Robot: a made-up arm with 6 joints.
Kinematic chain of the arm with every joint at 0, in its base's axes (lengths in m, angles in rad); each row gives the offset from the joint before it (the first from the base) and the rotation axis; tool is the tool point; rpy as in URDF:
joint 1: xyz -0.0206 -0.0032 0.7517 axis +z
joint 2: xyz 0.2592 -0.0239 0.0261 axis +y
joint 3: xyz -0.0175 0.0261 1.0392 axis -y
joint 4: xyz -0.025 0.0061 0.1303 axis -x
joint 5: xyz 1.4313 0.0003 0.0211 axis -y
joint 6: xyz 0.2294 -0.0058 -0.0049 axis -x
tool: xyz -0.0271 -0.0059 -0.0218 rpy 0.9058 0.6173 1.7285
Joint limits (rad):
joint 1: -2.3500..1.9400
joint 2: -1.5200..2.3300
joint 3: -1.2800..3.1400
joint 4: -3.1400..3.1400
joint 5: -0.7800..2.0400
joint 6: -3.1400..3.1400
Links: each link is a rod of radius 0.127 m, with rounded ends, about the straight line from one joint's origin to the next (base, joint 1, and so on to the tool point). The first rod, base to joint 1, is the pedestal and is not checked.
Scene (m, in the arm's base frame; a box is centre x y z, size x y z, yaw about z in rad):
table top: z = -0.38
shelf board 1: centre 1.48 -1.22 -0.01 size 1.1 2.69 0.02 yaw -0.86
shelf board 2: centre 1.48 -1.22 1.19 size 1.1 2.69 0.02 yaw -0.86
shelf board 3: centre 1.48 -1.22 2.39 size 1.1 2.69 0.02 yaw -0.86
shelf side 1: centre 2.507 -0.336 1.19 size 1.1 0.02 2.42 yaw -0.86
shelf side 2: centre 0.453 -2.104 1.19 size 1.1 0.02 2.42 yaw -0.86
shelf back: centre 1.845 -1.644 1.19 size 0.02 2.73 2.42 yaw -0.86
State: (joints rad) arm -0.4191 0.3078 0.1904 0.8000 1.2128 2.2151
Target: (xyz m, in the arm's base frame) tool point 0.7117 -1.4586 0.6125
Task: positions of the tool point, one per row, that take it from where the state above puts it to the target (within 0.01 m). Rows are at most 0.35 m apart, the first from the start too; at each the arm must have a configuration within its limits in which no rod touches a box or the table.
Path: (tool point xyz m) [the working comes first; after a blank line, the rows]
Joints at the target: -1.1975 0.4038 -0.6557 0.8035 1.2458 2.2182
Straight joint move there: touches shelf board 2.

1: 1.6002 -0.8061 1.9197
2: 1.2916 -0.8504 1.8770
3: 1.0064 -0.8457 1.7672
4: 0.7602 -0.8108 1.5957
5: 0.5607 -0.7681 1.3722
6: 0.5406 -0.8941 1.1855
7: 0.4803 -0.9749 0.9866
8: 0.3931 -1.0019 0.7907
9: 0.2946 -0.9742 0.6125
10: 0.4760 -1.2371 0.6337
11: 0.7116 -1.4586 0.6125

